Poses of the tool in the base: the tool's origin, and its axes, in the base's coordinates. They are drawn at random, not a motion.
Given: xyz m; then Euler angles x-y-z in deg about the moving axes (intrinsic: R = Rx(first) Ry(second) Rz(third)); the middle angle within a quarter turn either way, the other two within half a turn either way.
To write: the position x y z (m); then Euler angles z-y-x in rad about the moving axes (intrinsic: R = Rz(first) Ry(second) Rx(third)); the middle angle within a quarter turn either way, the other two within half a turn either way. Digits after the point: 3 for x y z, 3 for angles.
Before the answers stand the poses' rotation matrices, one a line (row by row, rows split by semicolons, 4 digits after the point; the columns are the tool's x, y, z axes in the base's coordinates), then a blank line. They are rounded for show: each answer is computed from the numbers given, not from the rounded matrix.
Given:
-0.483 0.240 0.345 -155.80 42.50 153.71
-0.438 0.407 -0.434 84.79 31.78 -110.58
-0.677 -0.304 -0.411 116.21 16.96 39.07
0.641 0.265 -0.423 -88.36 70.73 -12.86
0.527 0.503 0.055 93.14 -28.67 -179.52
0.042 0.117 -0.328 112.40 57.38 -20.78
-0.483 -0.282 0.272 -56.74 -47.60 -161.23
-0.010 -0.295 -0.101 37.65 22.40 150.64
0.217 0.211 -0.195 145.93 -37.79 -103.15
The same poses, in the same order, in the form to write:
-0.6610 -0.3266 0.6756; -0.1557 0.9404 0.3022; -0.7340 0.0946 -0.6725
-0.2988 0.7958 0.5267; -0.2694 0.4591 -0.8466; -0.9155 -0.3948 0.0772
0.7426 -0.6029 0.2917; -0.0752 -0.5078 -0.8582; 0.6655 0.6153 -0.4225
0.3217 0.0735 0.9440; -0.9263 -0.1821 0.3299; 0.1961 -0.9805 0.0094
-0.8774 0.0074 -0.4798; 0.4795 0.0508 -0.8761; 0.0179 -0.9987 -0.0481
0.5040 0.1912 0.8423; 0.8633 -0.0800 -0.4984; -0.0279 0.9783 -0.2054
-0.6384 0.2170 -0.7385; -0.7611 -0.3206 0.5638; -0.1144 0.9220 0.3698
-0.8058 -0.4533 0.3811; 0.1853 -0.8042 -0.5647; 0.5625 -0.3844 0.7320
-0.1798 0.7695 -0.6128; 0.8847 -0.1458 -0.4427; -0.4300 -0.6217 -0.6546

-0.483 0.240 0.345 -2.910 0.824 3.002
-0.438 0.407 -0.434 -2.408 1.157 -1.378
-0.677 -0.304 -0.411 -0.101 -0.728 2.172
0.641 0.265 -0.423 -1.236 -0.197 -1.561
0.527 0.503 0.055 2.641 -0.018 -1.619
0.042 0.117 -0.328 1.042 0.028 1.778
-0.483 -0.282 0.272 -2.269 0.115 1.189
-0.010 -0.295 -0.101 2.916 -0.597 -0.484
0.217 0.211 -0.195 1.771 0.445 -2.382

